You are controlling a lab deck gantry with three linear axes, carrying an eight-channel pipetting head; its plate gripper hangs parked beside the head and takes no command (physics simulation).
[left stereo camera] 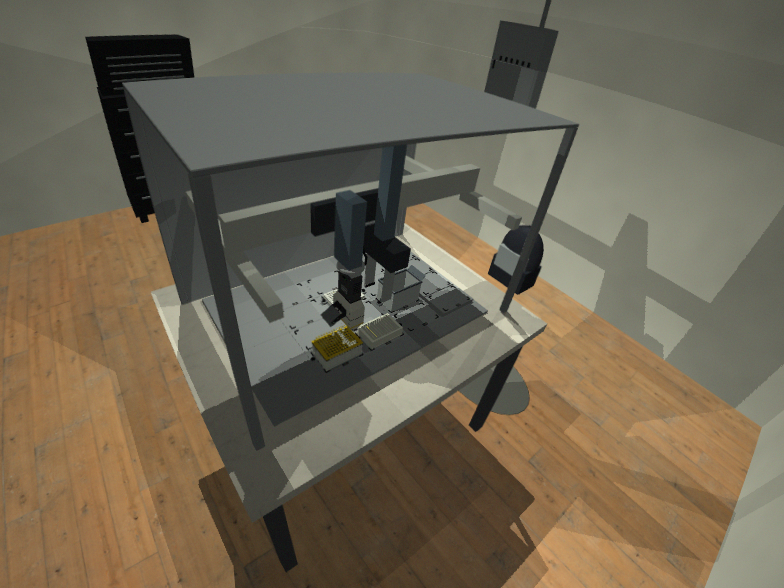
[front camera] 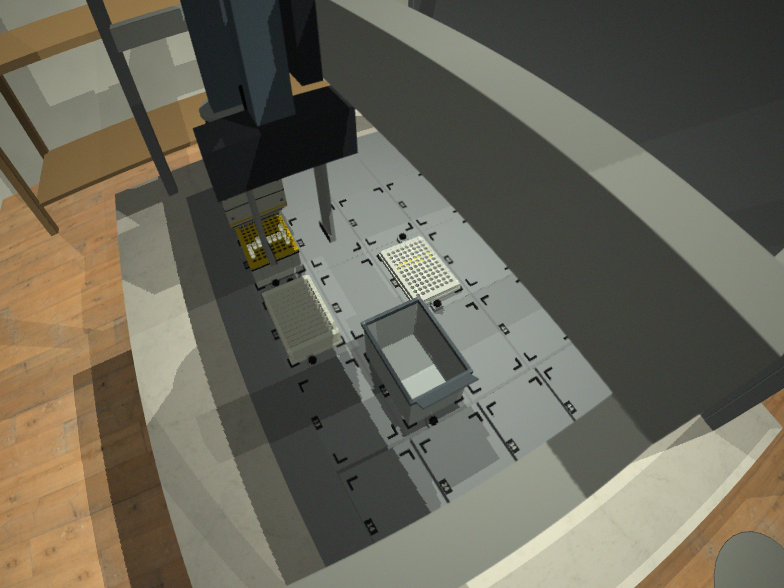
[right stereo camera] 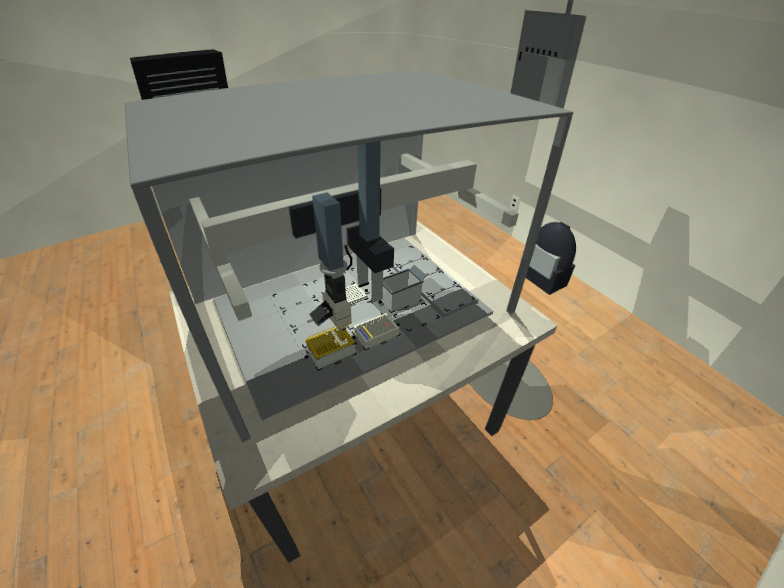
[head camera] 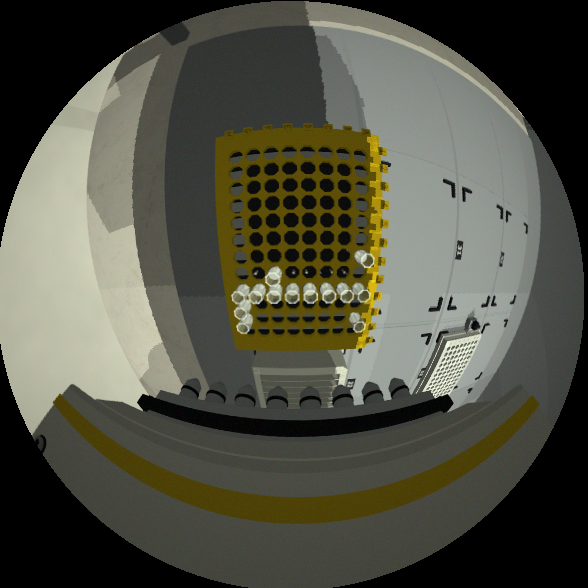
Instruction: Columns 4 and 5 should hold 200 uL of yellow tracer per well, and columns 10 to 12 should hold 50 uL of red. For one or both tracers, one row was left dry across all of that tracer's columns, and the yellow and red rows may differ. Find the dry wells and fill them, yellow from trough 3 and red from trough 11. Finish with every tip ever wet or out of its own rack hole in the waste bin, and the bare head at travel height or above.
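The bare pipetting head (front camera: 256, 201) (right stereo camera: 341, 310) is over the far end of the yellow tip rack (head camera: 290, 137) (right stereo camera: 319, 344); its eight nozzles (head camera: 276, 397) show no tips. The rack holds one full line of tips (head camera: 309, 295) and several single tips around it. My parked plate gripper (front camera: 300, 249) is open and empty, fingers hanging beside the rack. The trough block (front camera: 300, 319) (left stereo camera: 379, 332) shows blue, yellow and red strips in the right stereo view. The white well plate (front camera: 430, 278) (head camera: 458, 362) has yellow wells; its red and dry wells are not readable. The waste bin (front camera: 443, 335) (right stereo camera: 402, 296) stands open.
The gantry beam (front camera: 538, 189) (left stereo camera: 443, 186) crosses above the deck. Enclosure posts (left stereo camera: 227, 316) (right stereo camera: 189, 316) stand at the deck's corners. The trough block stands beside the tip rack. The waste bin stands beside the trough block and near the plate. A wooden shelf (front camera: 107, 151) is outside.
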